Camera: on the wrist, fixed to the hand. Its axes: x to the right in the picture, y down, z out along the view.
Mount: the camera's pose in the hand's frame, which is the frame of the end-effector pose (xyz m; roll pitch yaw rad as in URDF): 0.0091 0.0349 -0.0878 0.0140 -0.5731 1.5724
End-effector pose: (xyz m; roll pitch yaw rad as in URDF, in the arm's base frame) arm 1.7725 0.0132 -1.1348 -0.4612 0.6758 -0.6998
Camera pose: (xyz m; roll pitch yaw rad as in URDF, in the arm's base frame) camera 1.7278 0.0406 -1.2140 0.6936 -0.0881 0.8019
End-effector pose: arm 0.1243 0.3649 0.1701 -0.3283 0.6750 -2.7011
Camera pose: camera 0.1732 0.3827 0.0907 0.7045 -0.1912 -1.2841
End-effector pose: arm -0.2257 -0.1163 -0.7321 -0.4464 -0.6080 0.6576
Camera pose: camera -0.1732 -0.0839 -0.8043 -0.5970 -0.1031 2.3021
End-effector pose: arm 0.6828 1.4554 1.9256 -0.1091 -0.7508 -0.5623
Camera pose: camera 0.7544 1.4400 1.8652 -0.7921 -0.3324 1.3385
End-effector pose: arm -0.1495 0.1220 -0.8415 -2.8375 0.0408 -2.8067
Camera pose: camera -0.1805 0.1743 -0.7686 3.0911 0.8761 1.8546
